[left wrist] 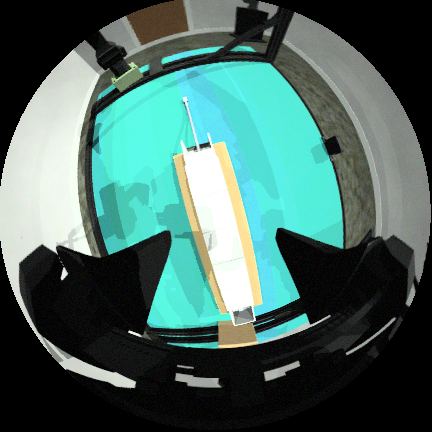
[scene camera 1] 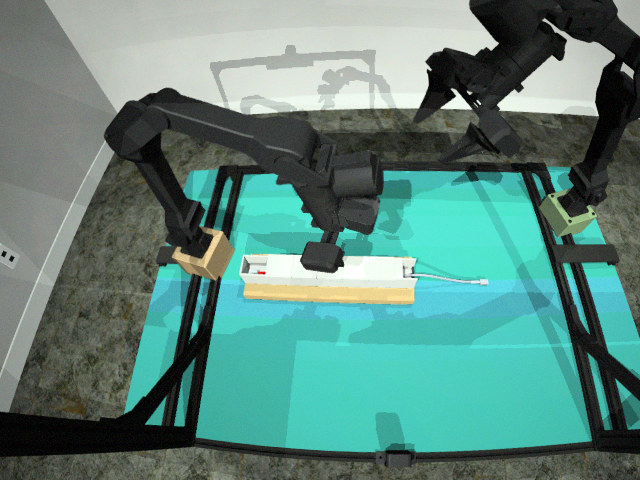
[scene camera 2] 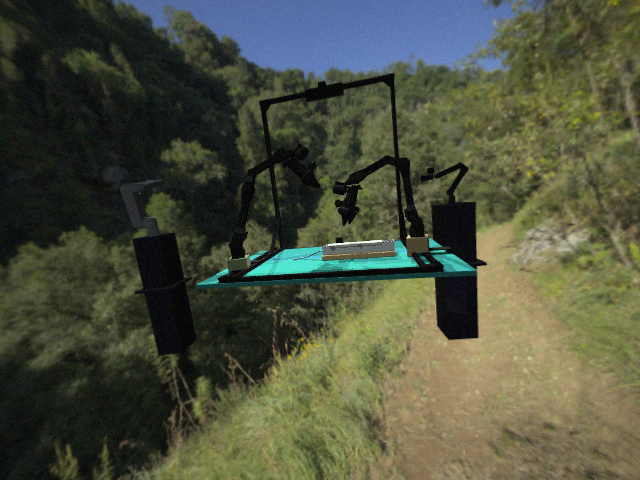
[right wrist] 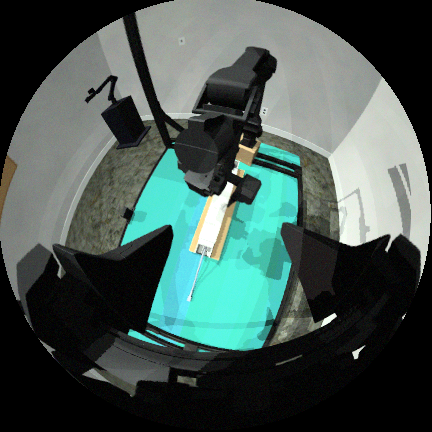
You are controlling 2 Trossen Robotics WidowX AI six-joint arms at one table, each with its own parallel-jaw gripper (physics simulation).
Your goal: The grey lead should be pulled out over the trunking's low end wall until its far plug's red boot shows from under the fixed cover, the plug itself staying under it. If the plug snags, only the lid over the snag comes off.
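The white trunking lies on a wooden base, its top covered by lids with fine seams. In scene camera 1 a small red part shows in its open left end. The grey lead runs out over the right end there, its loose plug on the table. My left gripper is open and empty, high above the trunking. My right gripper is open and empty, high up, away from the lead. Which lid covers a snag cannot be told.
The left arm's camera housing hides part of the lids in scene camera 1. Black frame rails run along the table sides. The tan left arm base stands near the trunking's left end; the green right arm base stands at the right.
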